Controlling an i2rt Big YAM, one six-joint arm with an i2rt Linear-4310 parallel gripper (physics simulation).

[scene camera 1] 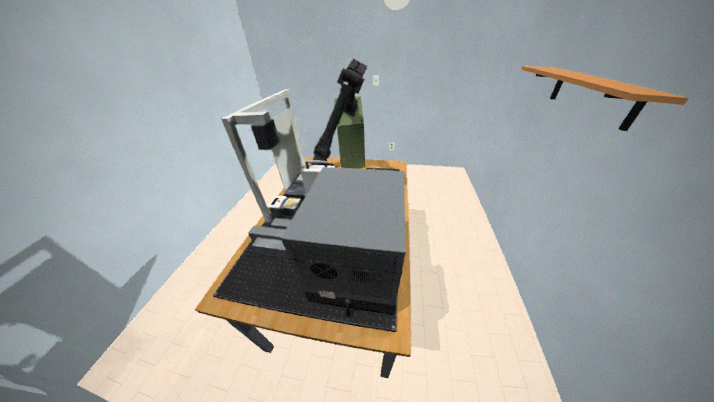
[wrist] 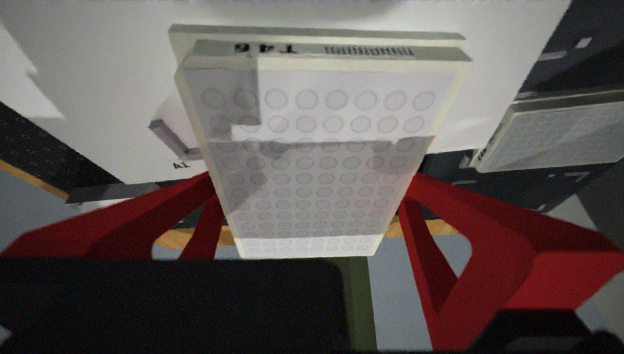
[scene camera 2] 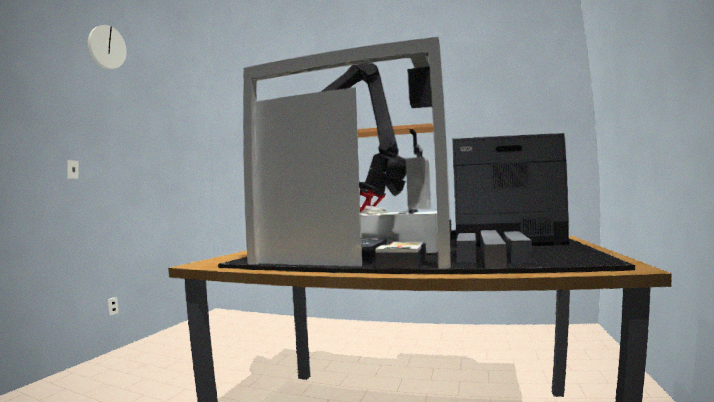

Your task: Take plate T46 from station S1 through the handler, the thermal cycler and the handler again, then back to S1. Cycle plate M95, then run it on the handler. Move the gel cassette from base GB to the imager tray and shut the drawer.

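Places are measured from the arm's base along level axes (x back, y right, z up), in centimetres.
Where they show: gripper, fingertip midpoint: (wrist: 311,176) (scene camera 2: 364,211); arm's base, link origin: (scene camera 1: 348,107).
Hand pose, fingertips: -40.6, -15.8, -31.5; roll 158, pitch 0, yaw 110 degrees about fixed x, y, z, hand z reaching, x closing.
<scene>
Things, the pixels of their top centre, and the offset from my fingertips, as dx, dy, dz. "spot": a spot on its surface instead.
- plate T46, top centre: (wrist: 312,222) (scene camera 2: 365,203) -0.6, -0.2, +2.7
- grey corner piece, surface spot: (wrist: 169,139) spot: +0.2, -6.7, -0.6
- plate, top centre: (wrist: 571,140) -2.0, +22.4, -7.3
- black box, surface spot: (scene camera 2: 419,87) spot: -31.3, +6.4, +36.8
- big dark cabinet, top centre: (scene camera 1: 353,198) (scene camera 2: 504,142) -32.4, -49.2, +25.5
- grey upright, surface spot: (scene camera 2: 418,185) spot: -21.3, -4.3, +8.2
My gripper (scene camera 2: 372,200) (wrist: 311,176) is shut on plate T46 (wrist: 320,100), its red fingers on the long sides. The plate is pale with rows of round wells, and its T46 label and barcode show on the far edge in the wrist view. It is over a white instrument top (wrist: 110,65) (scene camera 2: 400,227). A grey corner piece (wrist: 169,139) and an A1 mark show beside it. Whether the plate touches that top is unclear. Another plate (wrist: 560,135) sits on a dark station at right; its label is unreadable. A flat item with a yellow patch (scene camera 1: 291,202) (scene camera 2: 400,246) lies on a dark block.
A grey gantry frame (scene camera 1: 245,165) (scene camera 2: 444,165) with a large panel (scene camera 2: 305,180) and a black box (scene camera 1: 265,135) (scene camera 2: 419,87) stands beside the arm. A big dark cabinet (scene camera 1: 355,210) (scene camera 2: 510,190), grey blocks (scene camera 2: 492,245), a grey upright (scene camera 2: 418,185) and a green column (scene camera 1: 351,145) stand nearby.
</scene>
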